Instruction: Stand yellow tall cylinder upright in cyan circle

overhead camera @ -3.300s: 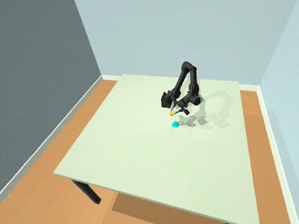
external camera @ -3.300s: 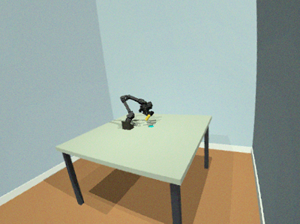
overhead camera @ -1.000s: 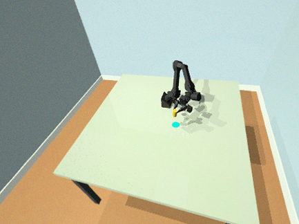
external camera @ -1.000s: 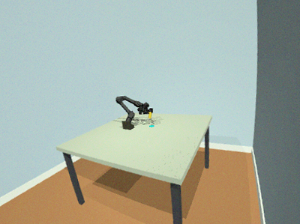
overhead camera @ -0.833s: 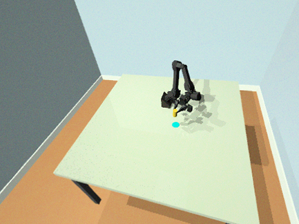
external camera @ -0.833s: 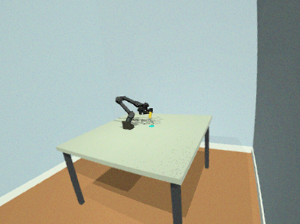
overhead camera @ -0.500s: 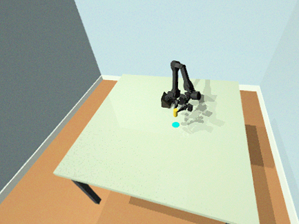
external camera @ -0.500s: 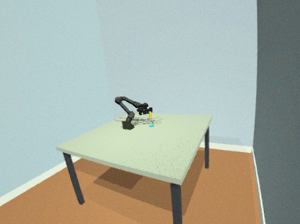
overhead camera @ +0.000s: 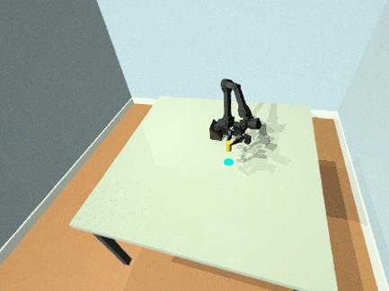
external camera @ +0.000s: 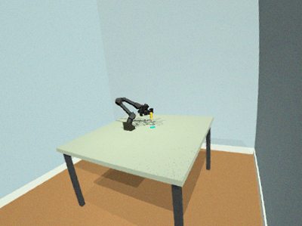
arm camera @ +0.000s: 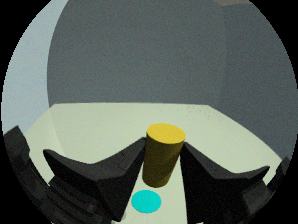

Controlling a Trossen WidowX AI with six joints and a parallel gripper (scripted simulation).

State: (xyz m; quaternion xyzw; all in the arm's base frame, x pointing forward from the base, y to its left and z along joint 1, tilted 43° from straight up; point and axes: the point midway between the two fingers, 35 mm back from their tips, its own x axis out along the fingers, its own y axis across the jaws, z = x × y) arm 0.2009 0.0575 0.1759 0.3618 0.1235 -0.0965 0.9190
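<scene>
Now: gripper tip 160 mm above the cyan circle. Round my gripper tip: yellow tall cylinder (20 mm below).
</scene>
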